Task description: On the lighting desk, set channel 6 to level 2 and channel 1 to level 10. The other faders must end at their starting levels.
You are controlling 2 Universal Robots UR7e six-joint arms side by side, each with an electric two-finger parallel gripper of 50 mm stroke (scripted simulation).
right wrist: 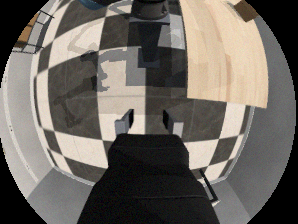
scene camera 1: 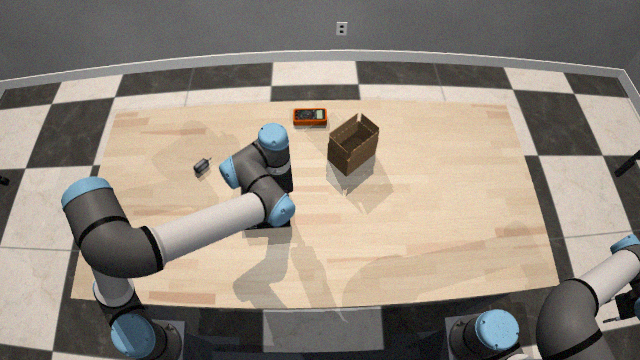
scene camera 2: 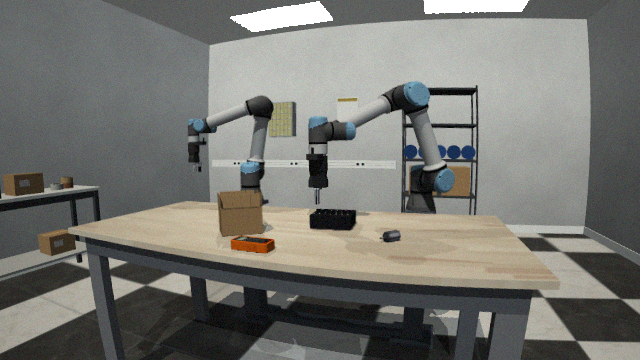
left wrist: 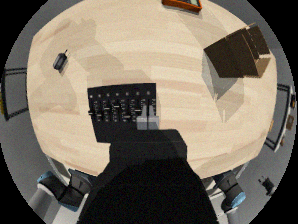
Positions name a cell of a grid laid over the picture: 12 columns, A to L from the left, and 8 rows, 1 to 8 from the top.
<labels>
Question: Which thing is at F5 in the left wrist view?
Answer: The left gripper.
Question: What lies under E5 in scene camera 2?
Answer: A cardboard box.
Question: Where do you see a cardboard box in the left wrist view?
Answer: At J3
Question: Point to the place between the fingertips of the right gripper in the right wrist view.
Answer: F5
</labels>
